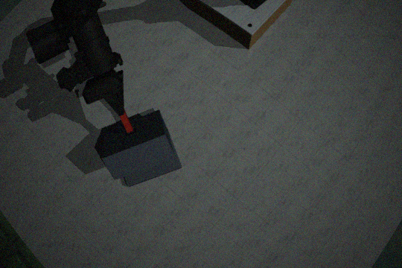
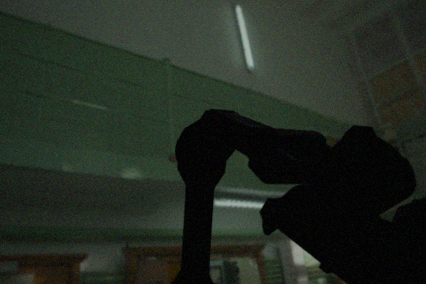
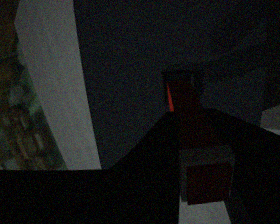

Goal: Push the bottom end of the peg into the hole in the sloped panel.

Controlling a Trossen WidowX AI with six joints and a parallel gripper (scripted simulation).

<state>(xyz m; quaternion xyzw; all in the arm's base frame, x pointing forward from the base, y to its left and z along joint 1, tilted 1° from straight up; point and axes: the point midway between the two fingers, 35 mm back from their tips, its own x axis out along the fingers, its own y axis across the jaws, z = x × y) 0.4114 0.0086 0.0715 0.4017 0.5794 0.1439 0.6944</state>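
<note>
Now: the sloped dark panel 20 mm ahead of my gripper tip, 50 mm to the left of it and 50 mm below it. Also, from my gripper tip: red peg (10 mm behind, 10 mm to the right, 10 mm above).
</note>
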